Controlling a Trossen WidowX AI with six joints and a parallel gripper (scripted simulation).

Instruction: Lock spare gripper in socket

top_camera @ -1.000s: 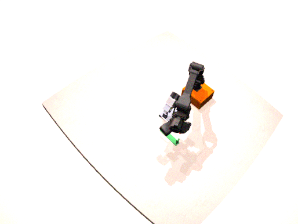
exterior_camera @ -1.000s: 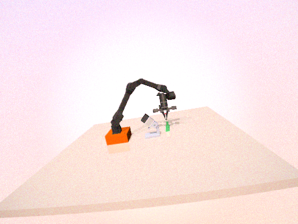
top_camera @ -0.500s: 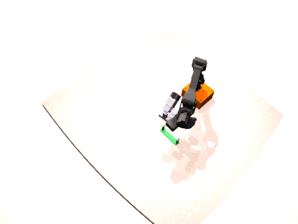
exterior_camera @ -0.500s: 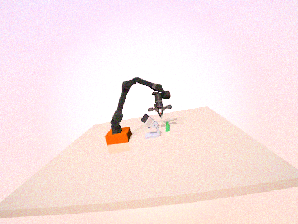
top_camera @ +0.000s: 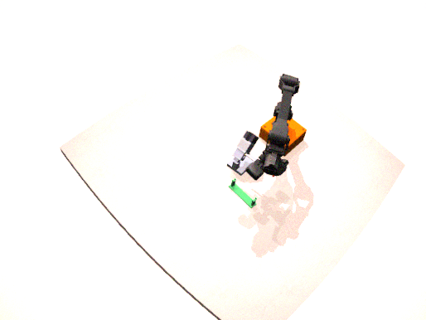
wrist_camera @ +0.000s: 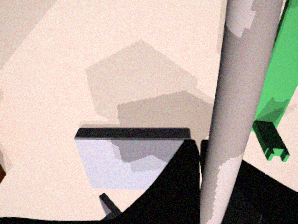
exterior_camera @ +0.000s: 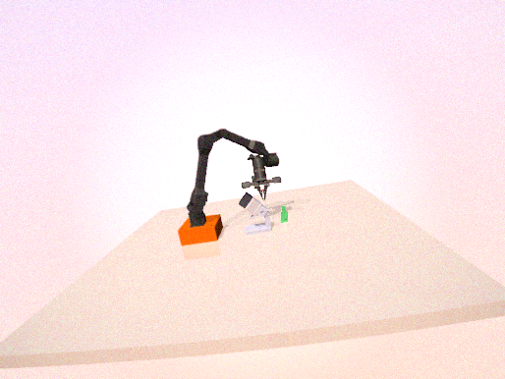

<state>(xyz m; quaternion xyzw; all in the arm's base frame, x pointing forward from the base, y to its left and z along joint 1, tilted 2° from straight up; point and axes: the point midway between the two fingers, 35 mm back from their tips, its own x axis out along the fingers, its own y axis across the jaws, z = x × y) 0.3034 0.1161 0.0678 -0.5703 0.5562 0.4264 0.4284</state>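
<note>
The pale grey mount lies 11 cm to the right of my gripper tip, 4 cm below it and 3 cm behind it. From my gripper tip the other things lie so: spare gripper: 11 cm to the right, 5 cm behind, 2 cm above; then green cradle: 8 cm ahead, 7 cm below.
</note>
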